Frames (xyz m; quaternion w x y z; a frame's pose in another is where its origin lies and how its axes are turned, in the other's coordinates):
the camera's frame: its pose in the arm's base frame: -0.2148 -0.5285 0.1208 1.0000 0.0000 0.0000 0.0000
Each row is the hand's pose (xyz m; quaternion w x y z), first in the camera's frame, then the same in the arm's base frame.
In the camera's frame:
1: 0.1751 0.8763 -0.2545 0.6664 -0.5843 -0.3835 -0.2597
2: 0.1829 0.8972 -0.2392 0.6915 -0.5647 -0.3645 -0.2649
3: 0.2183 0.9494 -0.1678 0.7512 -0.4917 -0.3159 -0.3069
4: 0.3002 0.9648 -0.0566 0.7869 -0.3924 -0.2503 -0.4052
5: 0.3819 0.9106 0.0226 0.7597 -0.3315 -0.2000 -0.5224
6: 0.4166 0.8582 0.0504 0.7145 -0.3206 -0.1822 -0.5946
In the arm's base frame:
1: -0.0397 0.3478 -0.1337 0.6664 -0.5843 -0.3835 -0.2597
2: -0.0319 0.3687 -0.1184 0.6915 -0.5647 -0.3645 -0.2649
3: 0.0035 0.4209 -0.0470 0.7512 -0.4917 -0.3159 -0.3069
4: 0.0854 0.4363 0.0642 0.7869 -0.3924 -0.2503 -0.4052
5: 0.1671 0.3821 0.1434 0.7597 -0.3315 -0.2000 -0.5224
6: 0.2018 0.3297 0.1712 0.7145 -0.3206 -0.1822 -0.5946

